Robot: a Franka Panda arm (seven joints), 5 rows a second.
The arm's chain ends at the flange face. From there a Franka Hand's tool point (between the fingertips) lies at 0.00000 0.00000 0.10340 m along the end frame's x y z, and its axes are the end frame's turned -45 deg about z.
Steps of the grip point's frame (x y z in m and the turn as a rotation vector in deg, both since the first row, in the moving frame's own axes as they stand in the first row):
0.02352 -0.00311 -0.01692 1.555 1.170 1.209
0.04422 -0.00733 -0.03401 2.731 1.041 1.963
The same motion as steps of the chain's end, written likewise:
0.01489 -0.01535 -0.01686 1.927 -0.272 1.209
0.02816 -0.03160 -0.03388 2.667 -1.195 1.963

